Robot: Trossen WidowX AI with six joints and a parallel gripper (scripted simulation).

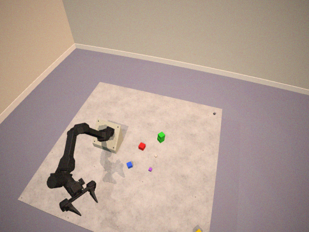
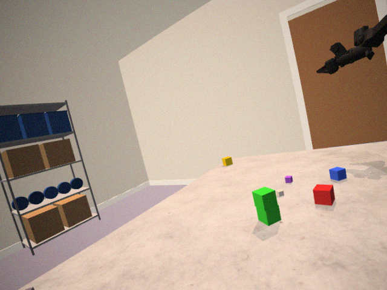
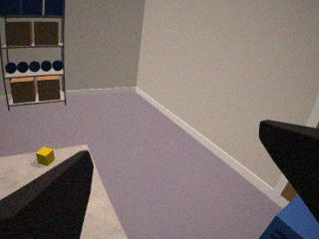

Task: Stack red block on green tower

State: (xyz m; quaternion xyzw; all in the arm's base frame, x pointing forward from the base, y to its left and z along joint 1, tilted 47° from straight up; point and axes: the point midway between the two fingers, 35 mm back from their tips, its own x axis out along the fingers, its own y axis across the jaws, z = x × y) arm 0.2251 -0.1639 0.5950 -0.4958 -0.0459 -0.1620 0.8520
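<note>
My gripper tip is 610 mm to the right of the red block, 400 mm above it and 40 mm past it. Round my gripper tip: blue block: 430 mm to the left, 400 mm below, 50 mm behind; then purple block: 460 mm to the left, 410 mm below, 100 mm ahead; then yellow block: 550 mm ahead, 390 mm below, 180 mm to the left.
</note>
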